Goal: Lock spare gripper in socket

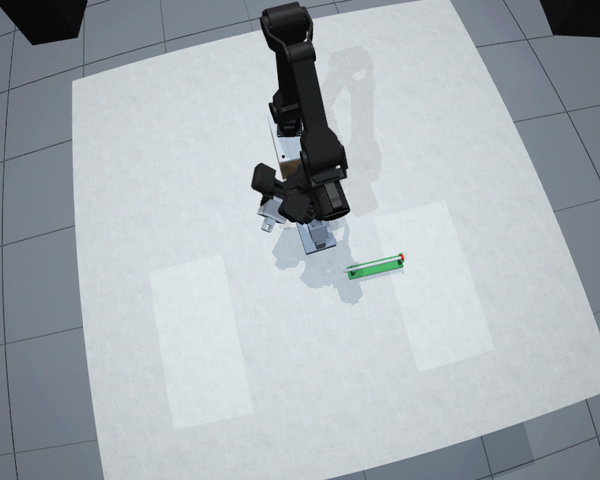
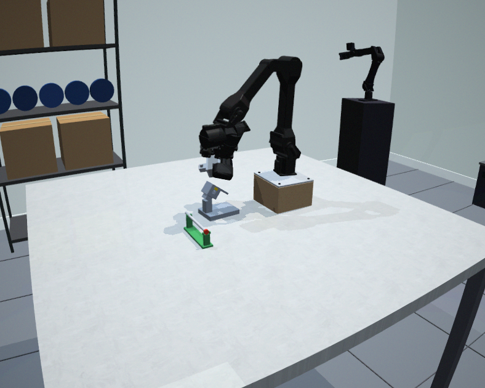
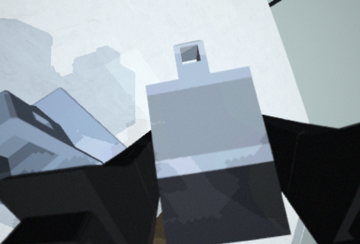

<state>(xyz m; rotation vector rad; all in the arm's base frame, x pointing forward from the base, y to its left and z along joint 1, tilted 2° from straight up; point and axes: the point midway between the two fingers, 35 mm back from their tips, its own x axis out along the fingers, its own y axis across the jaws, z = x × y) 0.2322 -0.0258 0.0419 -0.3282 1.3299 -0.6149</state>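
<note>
My gripper tip is now 240 mm to the right of the green rack, 120 mm short of it and 100 mm above it. From my gripper tip the other things lie so: grey mount 100 mm to the left, 70 mm below, 30 mm ahead; spare gripper 10 mm to the left, 10 mm above.
</note>
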